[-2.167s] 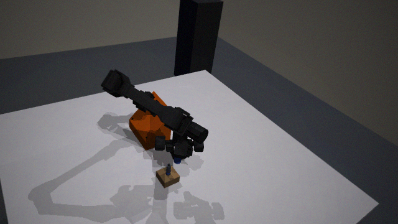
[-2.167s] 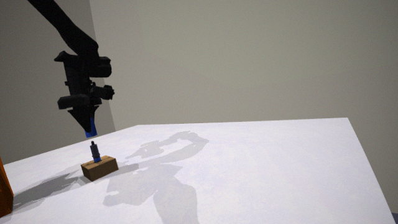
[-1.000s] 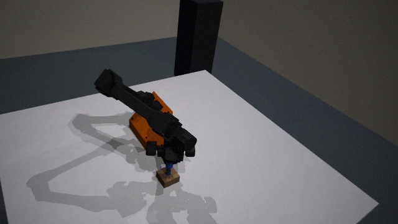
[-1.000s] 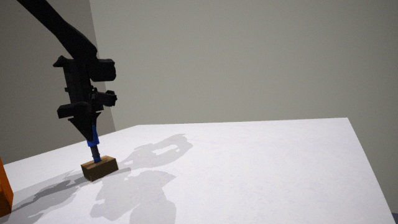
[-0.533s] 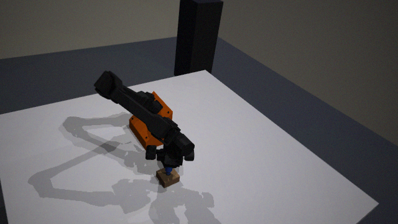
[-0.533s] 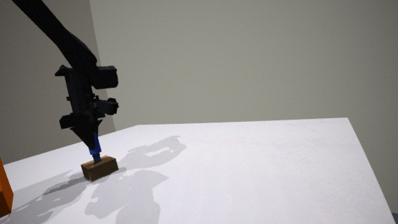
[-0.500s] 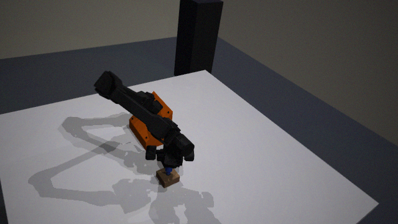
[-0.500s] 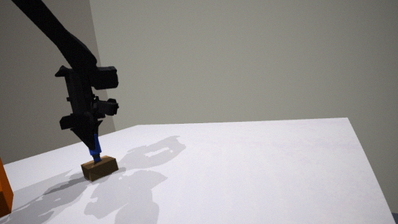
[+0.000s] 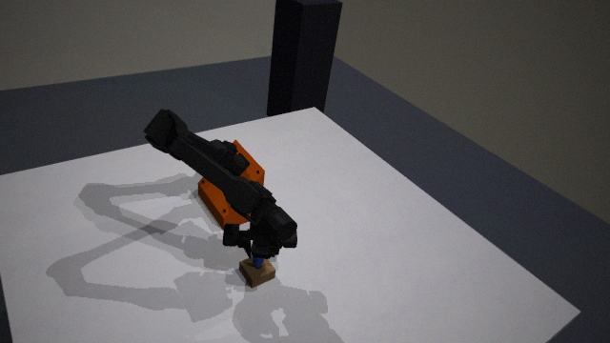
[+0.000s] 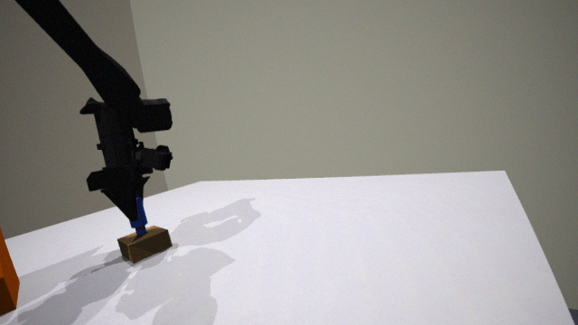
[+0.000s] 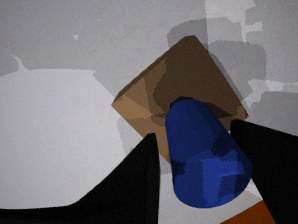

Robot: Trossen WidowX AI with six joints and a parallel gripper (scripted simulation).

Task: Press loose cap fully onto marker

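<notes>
Right now my gripper tip is 10 mm below the blue cap. Also, from my gripper tip: holder block 50 mm below.
</notes>
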